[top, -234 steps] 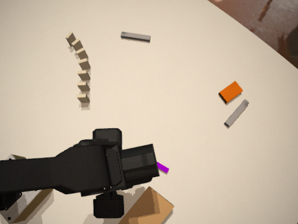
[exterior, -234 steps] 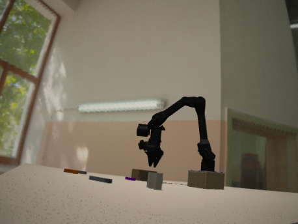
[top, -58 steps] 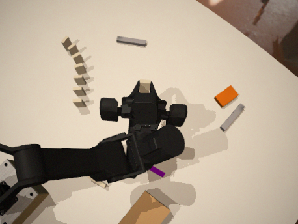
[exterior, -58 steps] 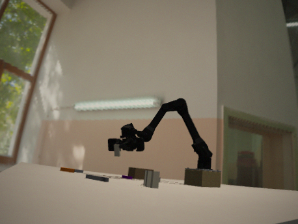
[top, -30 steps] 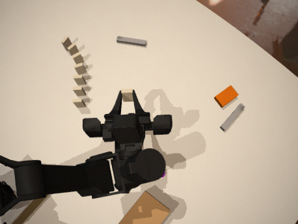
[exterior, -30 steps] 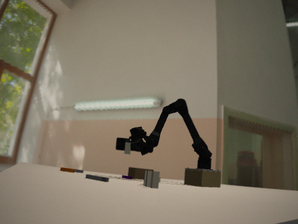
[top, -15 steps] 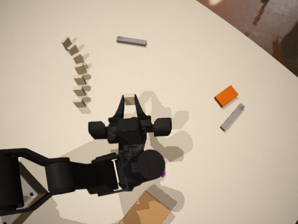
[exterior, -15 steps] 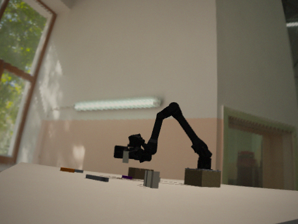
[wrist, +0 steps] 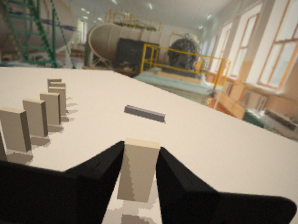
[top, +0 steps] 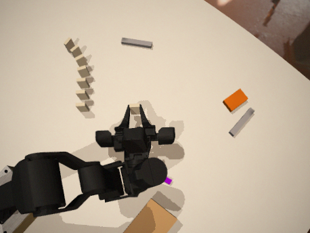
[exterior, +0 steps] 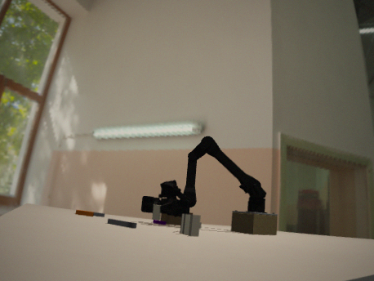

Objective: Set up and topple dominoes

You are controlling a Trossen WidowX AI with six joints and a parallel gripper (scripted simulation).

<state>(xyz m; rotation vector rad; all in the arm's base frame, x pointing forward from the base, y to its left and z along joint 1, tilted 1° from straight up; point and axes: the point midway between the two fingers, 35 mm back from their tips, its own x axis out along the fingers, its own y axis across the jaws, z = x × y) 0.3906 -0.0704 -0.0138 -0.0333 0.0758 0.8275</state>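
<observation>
Now: the box 240 mm to the right of my gripper tip, 190 mm behind it and 30 mm below it. Also, from my gripper tip: orange block: 220 mm ahead, 180 mm to the right, 60 mm below; then purple bar: 160 mm to the right, 80 mm behind, 60 mm below.
</observation>
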